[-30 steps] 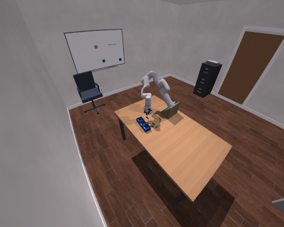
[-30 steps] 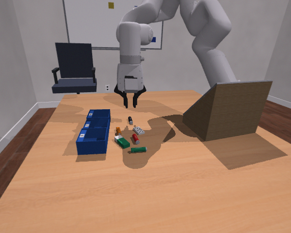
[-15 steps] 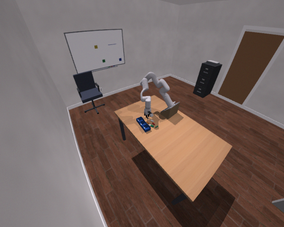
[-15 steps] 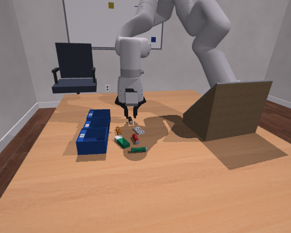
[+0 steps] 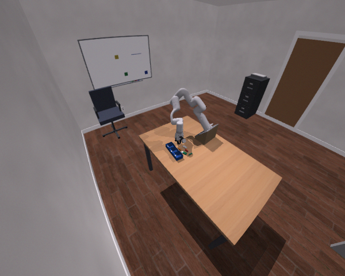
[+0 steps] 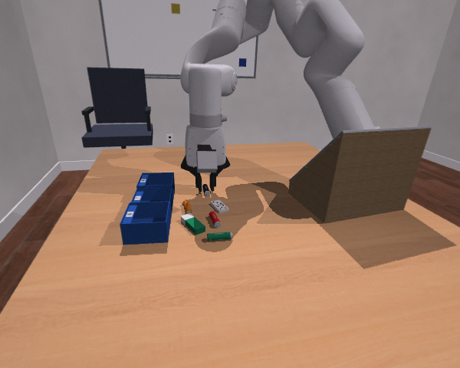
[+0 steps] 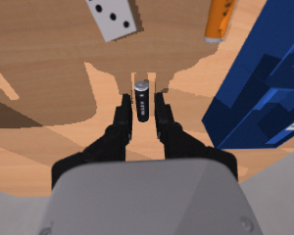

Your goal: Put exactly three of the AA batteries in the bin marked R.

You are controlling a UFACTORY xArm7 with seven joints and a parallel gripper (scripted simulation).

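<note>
Right now the black AA battery is 2 cm below my hand. From my hand the other things lie so: red battery (1 cm behind, 15 cm to the left, 2 cm below); white domino (3 cm behind, 9 cm to the left, 2 cm below); orange battery (5 cm ahead, 9 cm to the left, 2 cm below).
</note>
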